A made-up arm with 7 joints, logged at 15 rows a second.
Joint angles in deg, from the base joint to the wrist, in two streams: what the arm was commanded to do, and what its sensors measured. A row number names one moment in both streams.
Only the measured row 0 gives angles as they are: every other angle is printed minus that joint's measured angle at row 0.
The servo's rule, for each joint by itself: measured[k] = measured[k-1] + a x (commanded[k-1-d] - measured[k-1]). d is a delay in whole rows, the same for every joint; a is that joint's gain. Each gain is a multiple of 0.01, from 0.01 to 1. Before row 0 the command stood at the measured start. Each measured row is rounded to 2 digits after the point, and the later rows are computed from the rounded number. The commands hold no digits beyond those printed.
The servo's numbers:
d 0
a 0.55 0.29 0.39 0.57 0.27 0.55 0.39
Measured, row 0:
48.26 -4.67 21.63 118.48 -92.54 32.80 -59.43
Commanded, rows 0 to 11:
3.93 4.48 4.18 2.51 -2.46 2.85 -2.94
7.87 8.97 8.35 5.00 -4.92 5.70 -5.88
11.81 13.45 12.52 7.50 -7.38 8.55 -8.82
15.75 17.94 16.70 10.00 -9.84 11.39 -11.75
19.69 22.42 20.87 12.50 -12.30 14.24 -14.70
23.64 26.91 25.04 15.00 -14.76 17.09 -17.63
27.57 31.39 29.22 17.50 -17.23 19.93 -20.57
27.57 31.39 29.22 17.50 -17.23 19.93 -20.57
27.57 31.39 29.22 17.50 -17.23 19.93 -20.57
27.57 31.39 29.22 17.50 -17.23 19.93 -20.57
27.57 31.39 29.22 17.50 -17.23 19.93 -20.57
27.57 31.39 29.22 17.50 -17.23 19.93 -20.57
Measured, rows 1 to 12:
2.16 1.30 1.63 1.43 -0.66 1.57 -1.15
5.30 3.52 4.25 3.46 -1.81 3.84 -2.99
8.88 6.40 7.48 5.76 -3.31 6.43 -5.26
12.66 9.75 11.08 8.18 -5.07 9.16 -7.79
16.53 13.42 14.90 10.64 -7.02 11.95 -10.48
20.44 17.33 18.85 13.13 -9.11 14.78 -13.27
24.36 21.41 22.89 15.62 -11.30 17.61 -16.12
26.13 24.30 25.36 16.69 -12.90 18.89 -17.86
26.92 26.36 26.87 17.15 -14.07 19.46 -18.92
27.28 27.82 27.79 17.35 -14.92 19.72 -19.56
27.44 28.86 28.35 17.44 -15.54 19.84 -19.95
27.51 29.59 28.69 17.47 -16.00 19.89 -20.19

